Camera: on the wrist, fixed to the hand. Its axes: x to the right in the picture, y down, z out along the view.
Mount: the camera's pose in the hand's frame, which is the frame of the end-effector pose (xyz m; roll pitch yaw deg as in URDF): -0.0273 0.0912 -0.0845 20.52 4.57 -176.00
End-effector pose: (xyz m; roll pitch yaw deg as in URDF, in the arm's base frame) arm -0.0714 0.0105 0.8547 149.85 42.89 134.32
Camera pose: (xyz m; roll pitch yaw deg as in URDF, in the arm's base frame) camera -0.0879 0.0795 0.9604 -123.90 -44.56 -53.76
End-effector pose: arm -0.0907 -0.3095 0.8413 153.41 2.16 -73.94
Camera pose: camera -0.1391 -0.2996 0.9586 -132.72 -4.45 100.43
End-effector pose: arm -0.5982 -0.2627 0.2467 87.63 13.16 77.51
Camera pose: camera -0.6857 -0.2501 0.3382 -66.41 -8.95 -106.95
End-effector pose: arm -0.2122 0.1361 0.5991 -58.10 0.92 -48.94
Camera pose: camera -0.2492 0.1427 0.4775 78.31 -1.88 137.06
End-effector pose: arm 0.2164 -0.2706 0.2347 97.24 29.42 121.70
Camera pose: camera 0.1413 -0.2866 0.3362 -74.28 -25.92 -63.90
